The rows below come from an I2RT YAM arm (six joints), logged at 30 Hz.
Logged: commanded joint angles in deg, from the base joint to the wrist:
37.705 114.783 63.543 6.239 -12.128 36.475
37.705 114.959 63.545 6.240 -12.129 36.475
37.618 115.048 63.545 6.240 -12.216 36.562
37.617 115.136 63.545 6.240 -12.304 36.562
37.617 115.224 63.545 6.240 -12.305 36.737
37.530 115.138 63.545 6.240 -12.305 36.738
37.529 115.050 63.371 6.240 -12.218 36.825
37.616 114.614 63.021 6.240 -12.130 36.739
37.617 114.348 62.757 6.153 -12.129 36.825
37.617 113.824 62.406 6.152 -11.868 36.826
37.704 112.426 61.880 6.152 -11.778 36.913
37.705 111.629 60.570 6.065 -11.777 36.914
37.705 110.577 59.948 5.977 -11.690 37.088
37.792 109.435 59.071 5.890 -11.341 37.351
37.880 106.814 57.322 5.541 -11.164 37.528
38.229 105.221 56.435 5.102 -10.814 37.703
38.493 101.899 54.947 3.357 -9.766 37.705
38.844 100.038 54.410 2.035 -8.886 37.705
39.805 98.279 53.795 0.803 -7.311 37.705
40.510 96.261 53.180 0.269 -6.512 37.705
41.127 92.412 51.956 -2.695 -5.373 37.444
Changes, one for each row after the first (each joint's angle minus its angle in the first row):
0.000 0.176 0.002 0.001 -0.001 0.000
-0.087 0.265 0.002 0.001 -0.088 0.087
-0.088 0.353 0.002 0.001 -0.176 0.087
-0.088 0.441 0.002 0.001 -0.177 0.262
-0.175 0.355 0.002 0.001 -0.177 0.263
-0.176 0.267 -0.172 0.001 -0.090 0.350
-0.089 -0.169 -0.522 0.001 -0.002 0.264
-0.088 -0.435 -0.786 -0.086 -0.001 0.350
-0.088 -0.959 -1.137 -0.087 0.260 0.351
-0.001 -2.357 -1.663 -0.087 0.350 0.438
0.000 -3.154 -2.973 -0.174 0.351 0.439
0.000 -4.206 -3.595 -0.262 0.438 0.613
0.087 -5.348 -4.472 -0.349 0.787 0.876
0.175 -7.969 -6.221 -0.698 0.964 1.053
0.524 -9.562 -7.108 -1.137 1.314 1.228
0.788 -12.884 -8.596 -2.882 2.362 1.230
1.139 -14.745 -9.133 -4.204 3.242 1.230
2.100 -16.504 -9.748 -5.436 4.817 1.230
2.805 -18.522 -10.363 -5.970 5.616 1.230
3.422 -22.371 -11.587 -8.934 6.755 0.969

